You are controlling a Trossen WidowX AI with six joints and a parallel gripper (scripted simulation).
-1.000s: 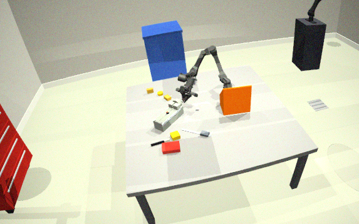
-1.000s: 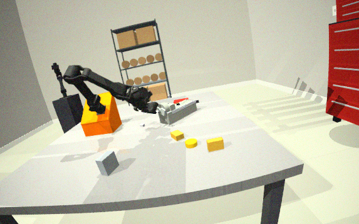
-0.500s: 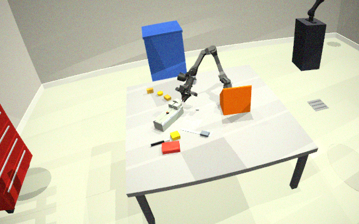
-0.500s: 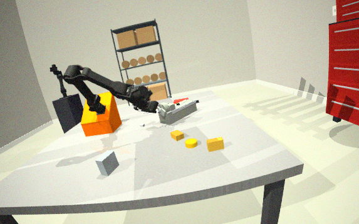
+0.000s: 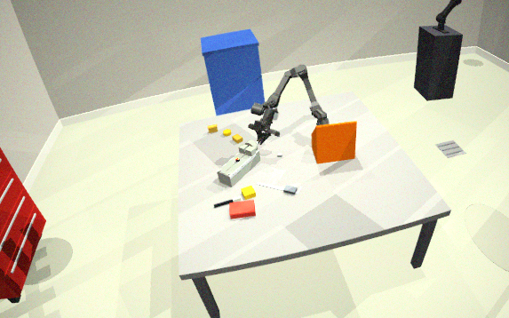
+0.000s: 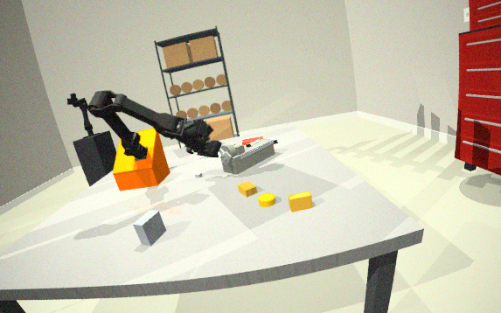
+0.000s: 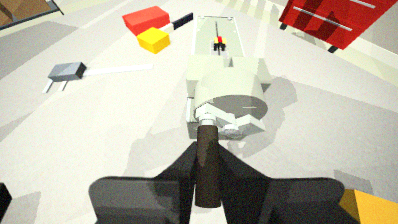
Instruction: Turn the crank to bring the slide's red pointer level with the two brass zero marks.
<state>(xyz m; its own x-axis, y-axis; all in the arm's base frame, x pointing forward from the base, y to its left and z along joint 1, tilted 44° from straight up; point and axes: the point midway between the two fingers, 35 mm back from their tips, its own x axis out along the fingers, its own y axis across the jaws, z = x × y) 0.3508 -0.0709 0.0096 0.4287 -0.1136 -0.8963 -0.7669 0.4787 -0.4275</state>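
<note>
The dark brown crank handle is 20 mm above my gripper tip, 10 mm to the right of it and 10 mm behind it. Round my gripper tip: yellow block: 310 mm to the left, 90 mm ahead, 70 mm below; then grey cube: 420 mm to the right, 130 mm behind, 50 mm below; then red pointer: 130 mm ahead, 110 mm to the left.
</note>
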